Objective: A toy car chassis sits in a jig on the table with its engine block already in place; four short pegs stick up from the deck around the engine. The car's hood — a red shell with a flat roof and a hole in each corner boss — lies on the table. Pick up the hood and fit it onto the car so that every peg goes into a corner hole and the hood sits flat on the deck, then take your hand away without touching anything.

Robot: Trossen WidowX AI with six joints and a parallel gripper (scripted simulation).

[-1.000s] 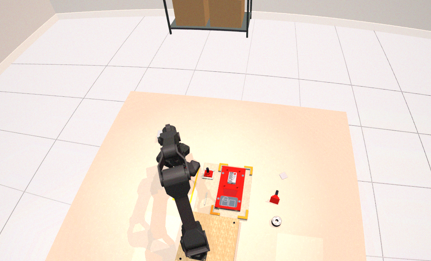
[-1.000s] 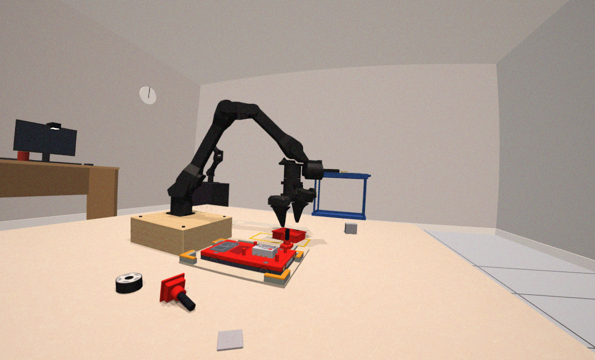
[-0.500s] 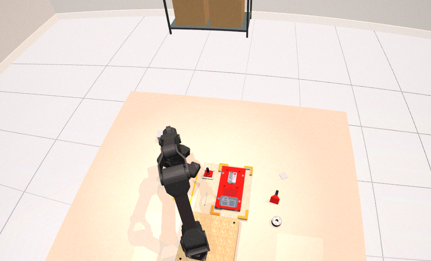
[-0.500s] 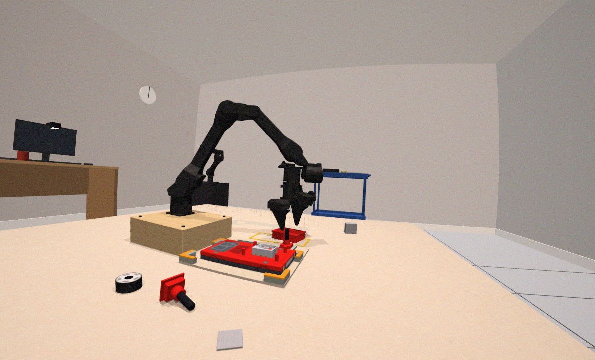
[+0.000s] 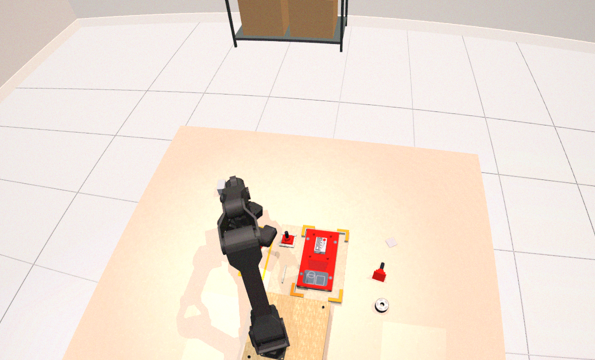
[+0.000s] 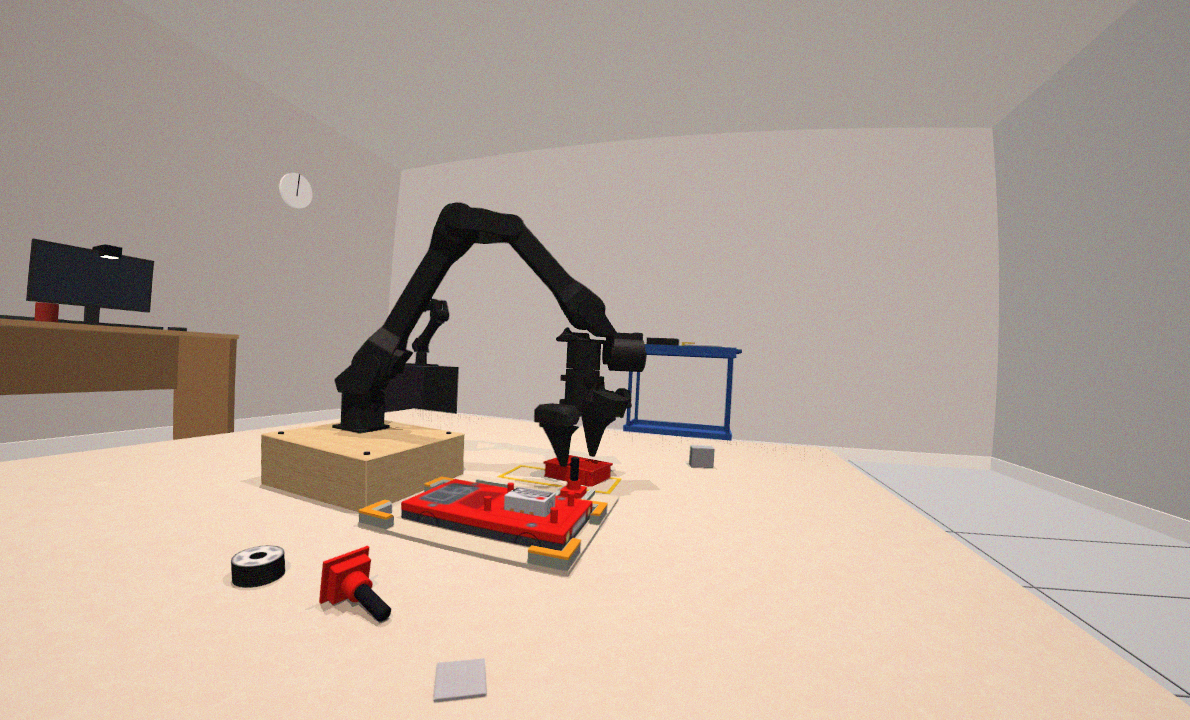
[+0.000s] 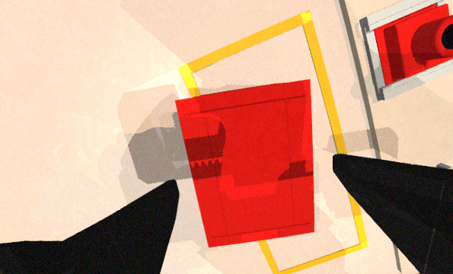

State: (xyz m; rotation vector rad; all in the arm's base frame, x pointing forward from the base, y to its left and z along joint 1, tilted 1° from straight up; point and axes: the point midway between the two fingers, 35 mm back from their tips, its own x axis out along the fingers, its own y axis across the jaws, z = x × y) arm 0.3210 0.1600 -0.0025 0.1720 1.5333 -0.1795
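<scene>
Now: gripper tip 1 cm above the red hood. From my gripper tip the other things lie so: orange-cornered jig (2 cm behind, 21 cm to the right, 2 cm below); grey engine block (2 cm ahead, 22 cm to the right); black-and-white wheel (14 cm behind, 44 cm to the right, 2 cm below).
</scene>
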